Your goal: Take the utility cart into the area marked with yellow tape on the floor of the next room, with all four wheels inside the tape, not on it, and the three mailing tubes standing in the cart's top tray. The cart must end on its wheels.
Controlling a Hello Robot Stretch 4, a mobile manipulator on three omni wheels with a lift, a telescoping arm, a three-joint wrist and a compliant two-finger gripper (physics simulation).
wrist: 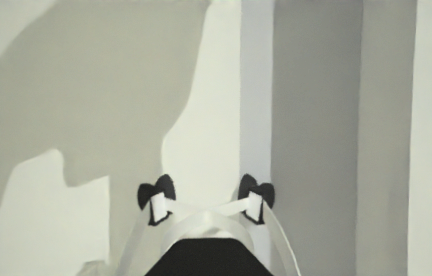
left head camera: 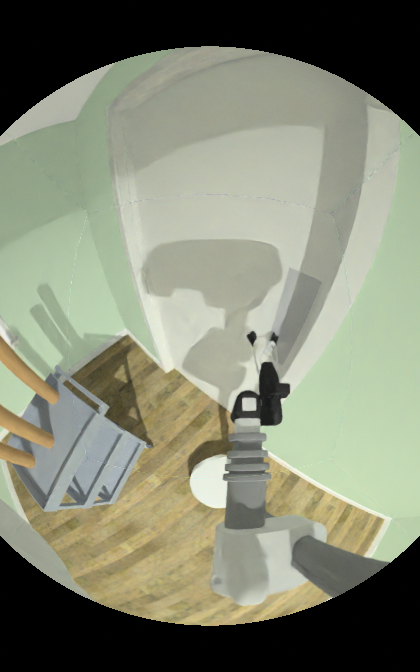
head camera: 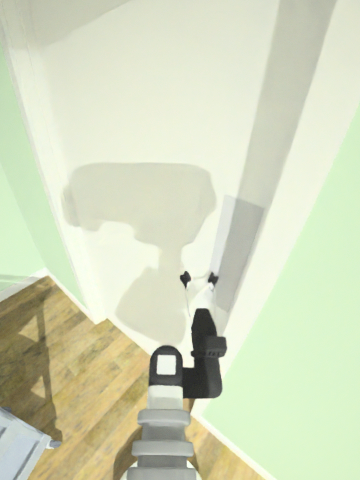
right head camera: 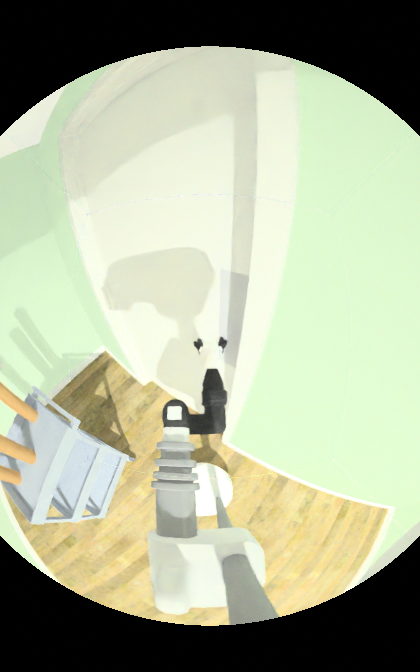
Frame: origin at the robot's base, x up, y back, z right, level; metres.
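Seen in the pictures: gripper, fingertip midpoint: (wrist: 206, 189) (head camera: 198, 273).
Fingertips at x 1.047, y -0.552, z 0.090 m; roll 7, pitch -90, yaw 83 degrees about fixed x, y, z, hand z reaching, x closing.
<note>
A point is followed by its place in that frame.
The blue-grey utility cart (head camera: 17, 442) @[x 0.123, y -0.198, z -0.729 m] (left head camera: 76, 460) (right head camera: 56, 475) stands upright on the wood floor at the left. Three orange-brown mailing tubes (left head camera: 31, 374) (right head camera: 18, 450) stand in its top tray; their upper ends are cut off by the view edges. My gripper (head camera: 199, 278) @[x 1.047, y -0.552, z 0.090 m] (left head camera: 263, 338) (right head camera: 210, 344) (wrist: 206, 189) @[x 1.047, y -0.552, z 0.090 m] is open and empty, well away from the cart. It points at a white door, close to the grey plate (head camera: 242, 240) @[x 1.211, y -0.516, z 0.182 m] (left head camera: 300, 310) (right head camera: 235, 310) (wrist: 315, 125) @[x 1.109, y -0.518, z 0.180 m] on the door's right side. Contact with the door cannot be told. The yellow tape does not show.
The white door (head camera: 165, 100) @[x 1.498, y -0.675, z -0.030 m] (left head camera: 225, 160) (right head camera: 165, 210) fills the front and looks closed. Green walls (head camera: 320, 310) @[x 1.212, y -0.308, z 0.285 m] (left head camera: 380, 390) (right head camera: 350, 350) flank it. My round white base (left head camera: 206, 482) (right head camera: 215, 492) stands on the wood floor (left head camera: 165, 545) (right head camera: 120, 550), right of the cart.
</note>
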